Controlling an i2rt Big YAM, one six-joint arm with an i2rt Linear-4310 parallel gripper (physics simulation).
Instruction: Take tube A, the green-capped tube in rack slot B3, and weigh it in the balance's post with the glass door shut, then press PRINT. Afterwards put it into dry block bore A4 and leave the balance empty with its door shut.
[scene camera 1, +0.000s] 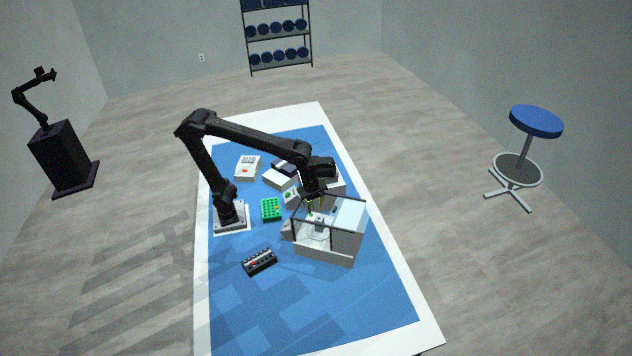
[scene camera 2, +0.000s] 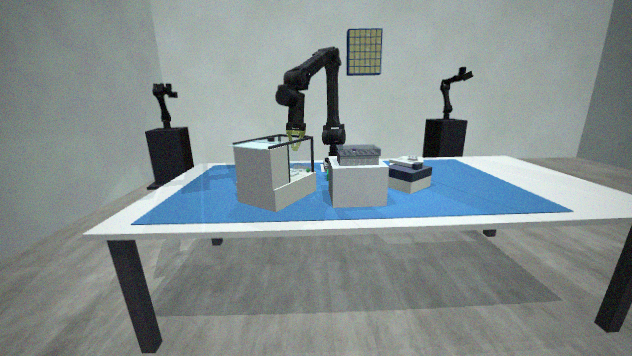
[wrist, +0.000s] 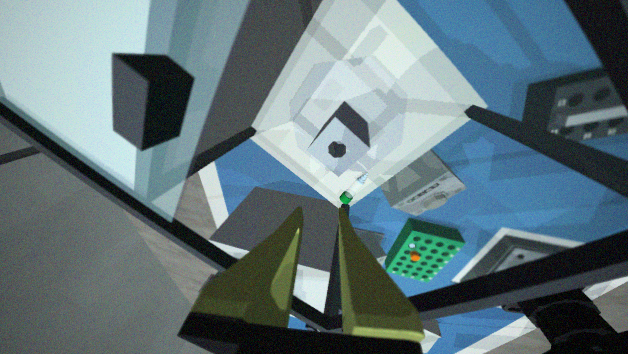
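Where they show: gripper, fingertip midpoint: (scene camera 1: 317, 207) (scene camera 2: 294, 150) (wrist: 320, 213); arm's base at its link origin: (scene camera 1: 227, 214).
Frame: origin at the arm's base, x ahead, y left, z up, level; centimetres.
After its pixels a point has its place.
Note:
The green-capped tube (scene camera 1: 311, 214) {x 33.1, y -20.7, z 5.4 cm} (scene camera 2: 308, 170) (wrist: 357, 185) {x 31.7, y -22.6, z 5.4 cm} lies on its side on the chamber floor of the balance (scene camera 1: 343, 256) {x 36.0, y -44.6, z 3.9 cm} (scene camera 2: 254, 175) {x 45.2, y -40.0, z 8.0 cm}, near a corner and beside the post (scene camera 1: 319, 221) {x 32.6, y -31.0, z 11.5 cm} (wrist: 352, 125) {x 32.2, y -30.8, z 10.2 cm}. The hole in the post's top looks empty. The glass door (scene camera 1: 351, 212) {x 42.7, y -37.4, z 17.7 cm} (wrist: 75, 90) {x 42.5, y -34.6, z 17.7 cm} with its black handle stands open, leaving part of the chamber top uncovered. My gripper (scene camera 1: 315, 205) {x 34.2, y -25.4, z 13.3 cm} (scene camera 2: 295, 148) {x 34.2, y -25.4, z 13.3 cm} (wrist: 320, 213) {x 34.2, y -25.4, z 13.3 cm} is partly open and empty. It points down at the open chamber top, above the tube and apart from it. The green rack (scene camera 1: 271, 209) (wrist: 425, 250) holds an orange-capped tube.
A black block (scene camera 1: 259, 261) (wrist: 575, 107) with rows of holes lies on the blue mat. A white box (scene camera 2: 358, 185) {x 52.9, y -7.2, z 4.4 cm} bears a grey block (scene camera 2: 358, 155) {x 50.6, y -6.6, z 13.8 cm}. A small box (scene camera 1: 291, 196) {x 29.7, y -5.2, z 3.9 cm} has a green button. The balance's black frame bars (wrist: 530, 135) {x 23.4, y -30.8, z 12.3 cm} surround the chamber opening.

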